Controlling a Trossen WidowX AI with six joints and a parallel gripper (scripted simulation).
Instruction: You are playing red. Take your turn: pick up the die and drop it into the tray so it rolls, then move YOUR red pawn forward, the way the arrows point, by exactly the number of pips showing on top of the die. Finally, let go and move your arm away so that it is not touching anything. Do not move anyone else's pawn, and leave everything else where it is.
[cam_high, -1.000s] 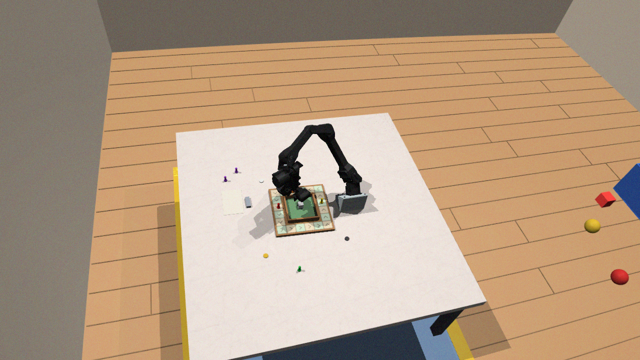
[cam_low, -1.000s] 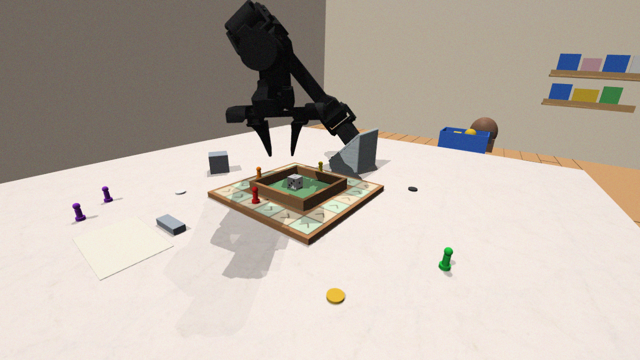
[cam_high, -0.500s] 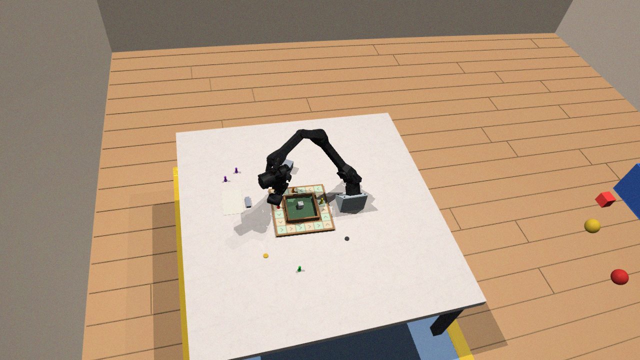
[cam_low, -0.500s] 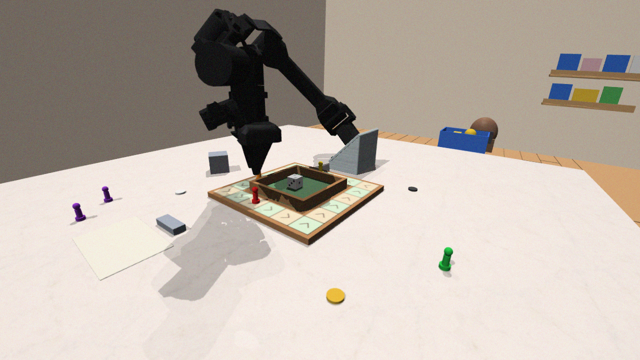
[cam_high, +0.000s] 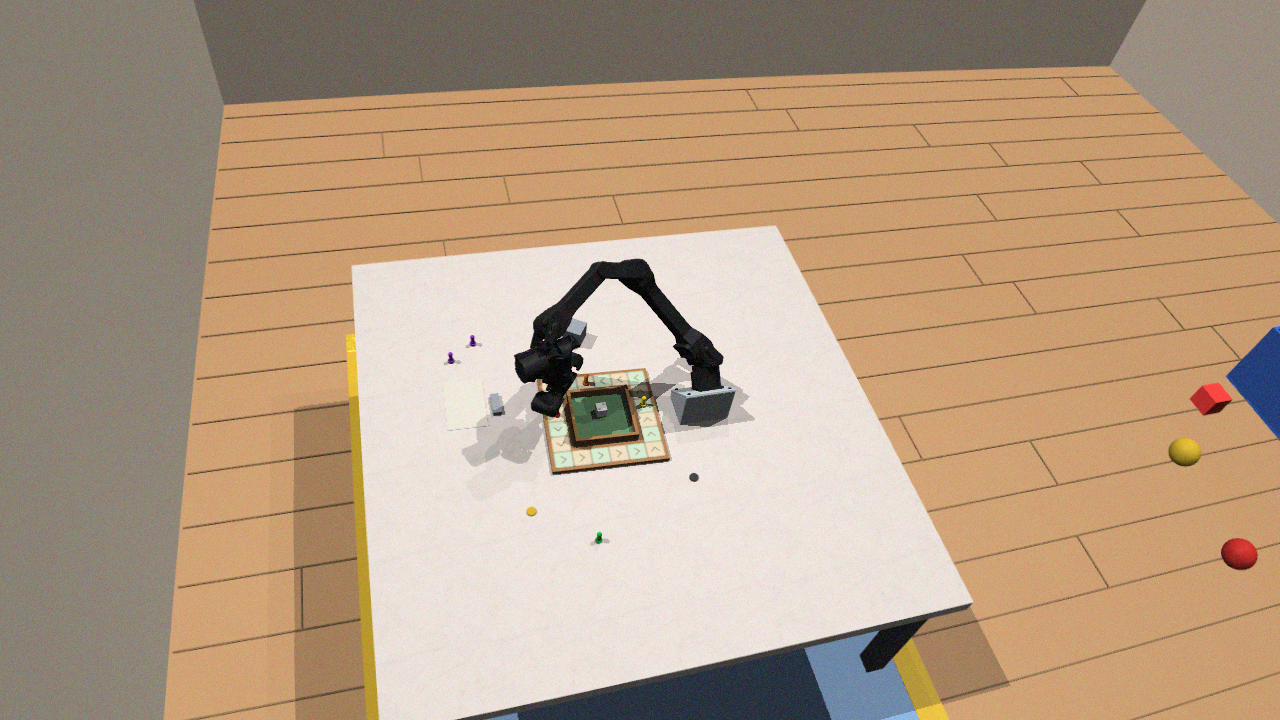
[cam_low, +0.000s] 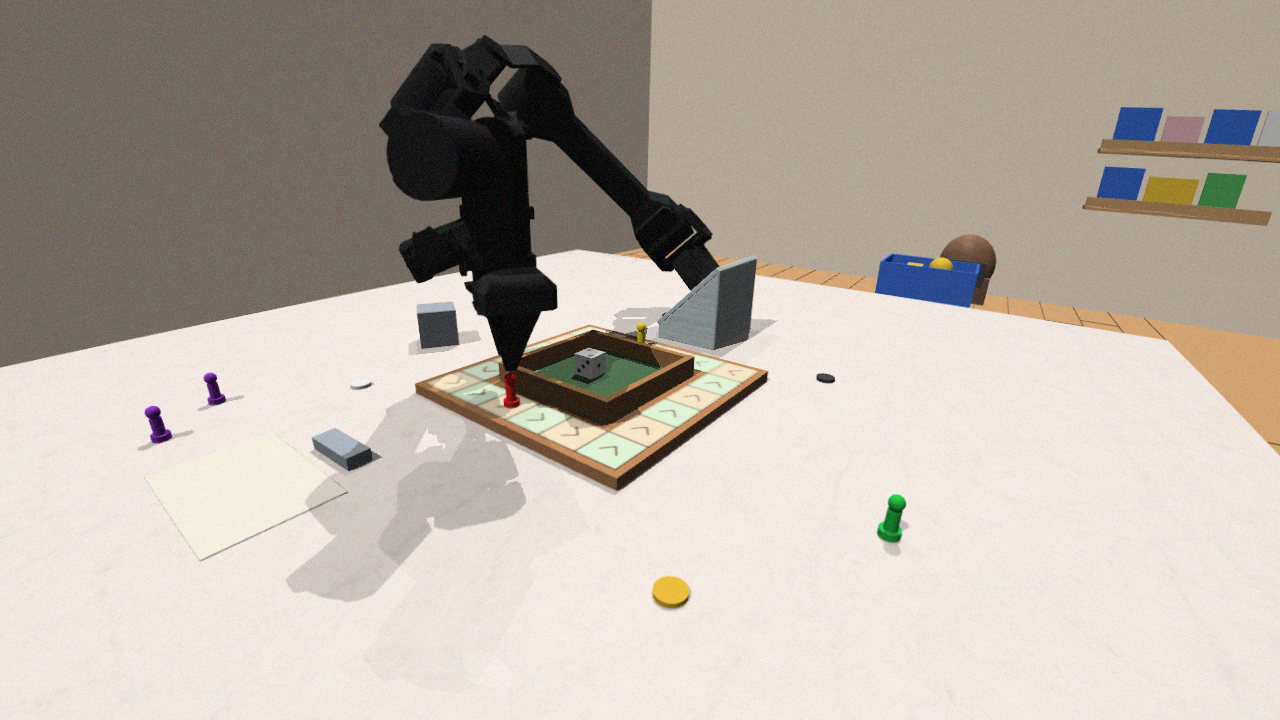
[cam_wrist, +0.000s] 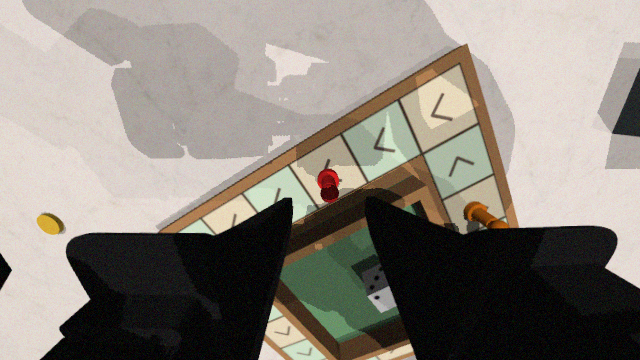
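Now: the red pawn 30 mm below my gripper tip. Round my gripper tip: yellow pawn: 220 mm behind, 20 mm to the left, 30 mm below; green tray: 110 mm behind, 30 mm to the left, 50 mm below; orange pawn: 100 mm behind, 80 mm to the right, 30 mm below.
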